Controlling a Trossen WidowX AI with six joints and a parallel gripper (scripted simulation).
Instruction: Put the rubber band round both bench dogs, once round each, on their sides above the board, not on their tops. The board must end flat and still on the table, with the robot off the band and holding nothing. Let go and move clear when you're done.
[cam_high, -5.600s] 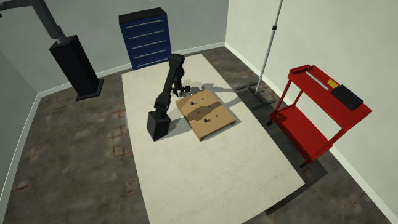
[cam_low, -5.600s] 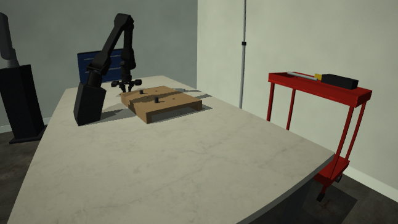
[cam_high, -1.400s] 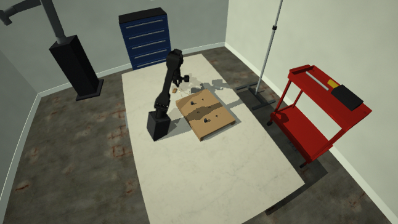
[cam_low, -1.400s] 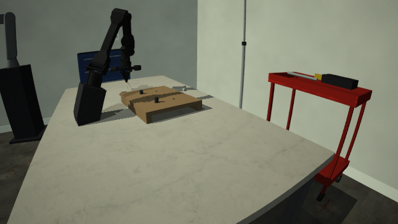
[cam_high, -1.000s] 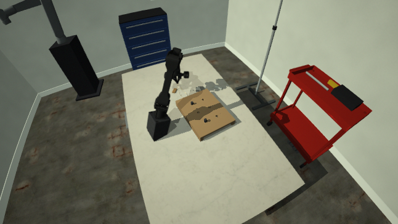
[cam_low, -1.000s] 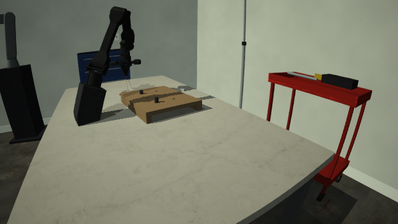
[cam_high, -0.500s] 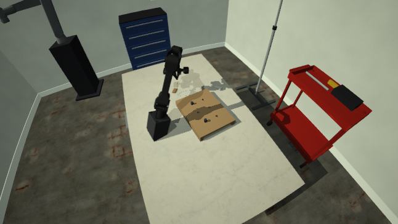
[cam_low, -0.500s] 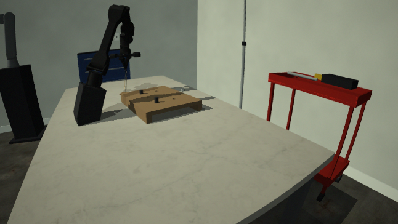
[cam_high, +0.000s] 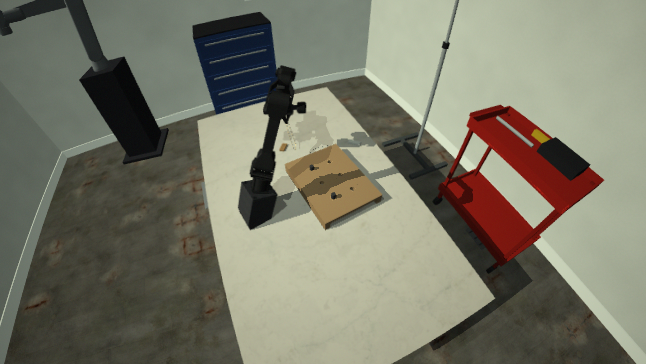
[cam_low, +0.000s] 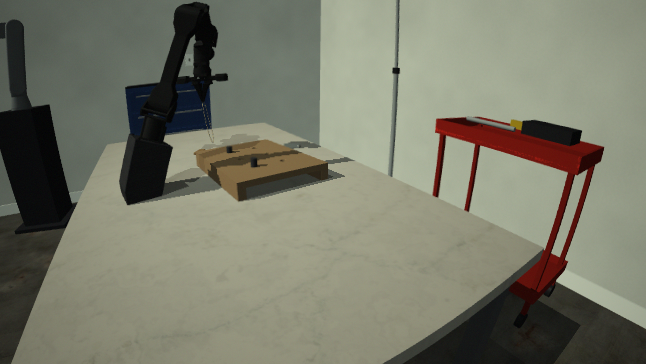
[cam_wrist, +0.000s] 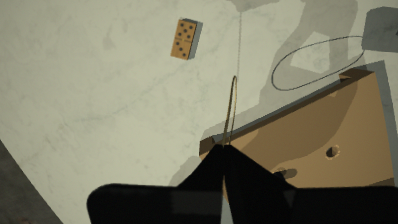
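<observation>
Right now my hand is 150 mm short of the wooden board, 240 mm to the left of it and 220 mm above it. Round my hand: rubber band: 350 mm ahead, 10 mm to the left, 240 mm below.
</observation>
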